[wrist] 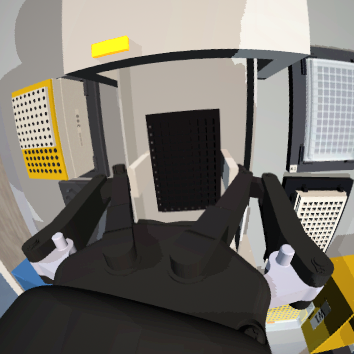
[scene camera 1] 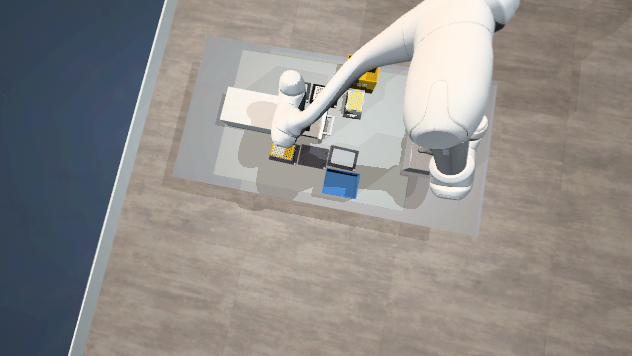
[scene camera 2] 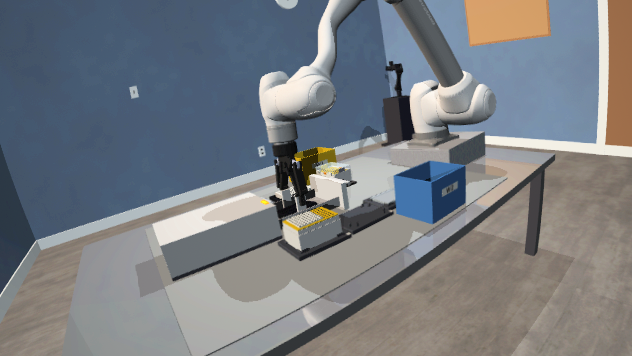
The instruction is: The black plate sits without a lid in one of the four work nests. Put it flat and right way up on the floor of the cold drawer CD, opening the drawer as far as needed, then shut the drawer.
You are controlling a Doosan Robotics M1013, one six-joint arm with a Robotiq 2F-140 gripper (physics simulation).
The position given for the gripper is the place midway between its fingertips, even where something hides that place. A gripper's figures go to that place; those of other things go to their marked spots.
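Scene:
The gripper (wrist: pixel 186 160) is 0.22 m from the lens, and a cold drawer CD (wrist: pixel 160 63) is likewise 0.22 m from the lens. A black plate (wrist: pixel 184 146) sits 0.19 m from the lens, while a yellow-and-white tip rack (wrist: pixel 51 120) is 0.23 m from the lens. The marked spots on the plate and the rack are 0.16 m apart.

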